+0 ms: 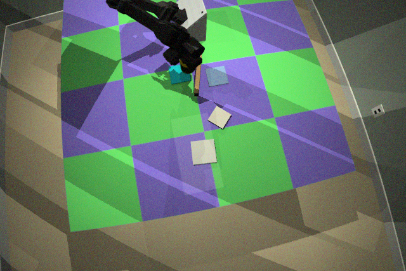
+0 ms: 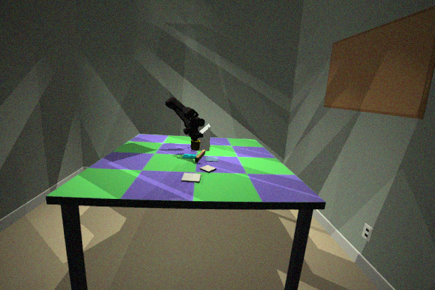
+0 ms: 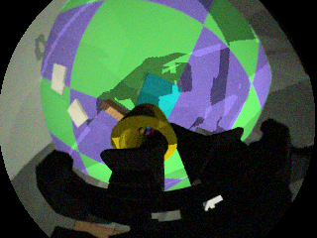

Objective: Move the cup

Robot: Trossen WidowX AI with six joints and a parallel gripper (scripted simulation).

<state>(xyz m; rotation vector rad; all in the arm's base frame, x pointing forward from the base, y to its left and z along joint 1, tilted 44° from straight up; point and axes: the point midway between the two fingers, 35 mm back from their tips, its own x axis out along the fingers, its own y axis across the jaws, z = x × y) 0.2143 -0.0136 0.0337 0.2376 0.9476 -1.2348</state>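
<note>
Now: gripper tip 100 mm above the cyan pad, 30 mm to the left of it and 10 mm short of it. Also, from my gripper tip: pale blue pad (140 mm to the left, 100 mm below, 60 mm ahead); wooden bar (90 mm below, 60 mm to the left, 40 mm ahead); yellow cup (20 mm ahead, 10 mm to the left).
</note>
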